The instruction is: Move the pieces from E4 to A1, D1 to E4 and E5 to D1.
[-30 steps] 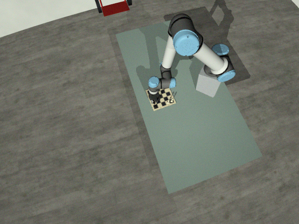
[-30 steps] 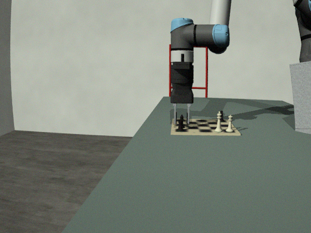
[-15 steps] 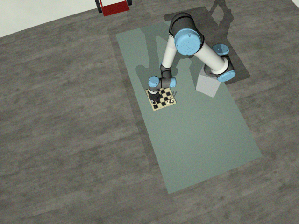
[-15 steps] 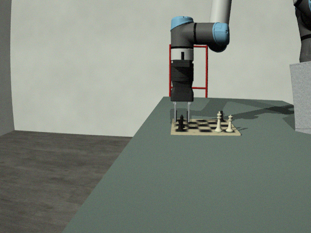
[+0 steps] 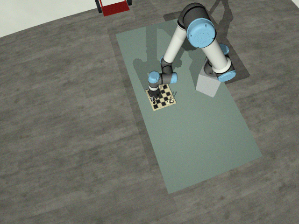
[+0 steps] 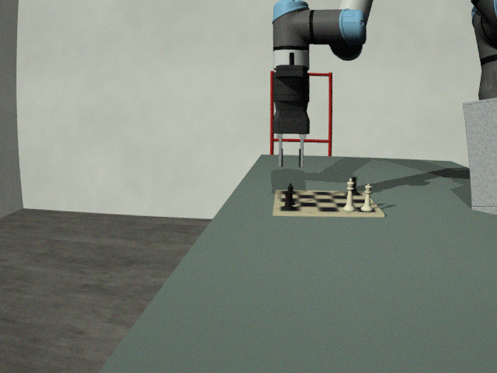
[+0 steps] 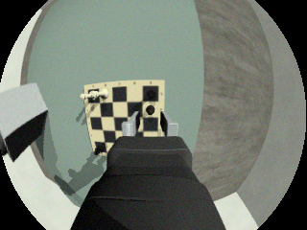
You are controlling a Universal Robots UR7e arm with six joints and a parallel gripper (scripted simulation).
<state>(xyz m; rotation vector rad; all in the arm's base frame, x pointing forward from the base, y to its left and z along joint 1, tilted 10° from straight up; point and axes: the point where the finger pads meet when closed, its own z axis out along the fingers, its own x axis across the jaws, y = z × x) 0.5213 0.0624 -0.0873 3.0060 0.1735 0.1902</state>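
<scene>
The dark piece lies 40 mm to the left of my hand and 80 mm below it. The rest, counted from my hand: white king 120 mm behind, 30 mm to the left, 60 mm below; white queen 160 mm behind, 20 mm to the left, 70 mm below; chessboard 70 mm behind, 50 mm to the right, 100 mm below.
</scene>
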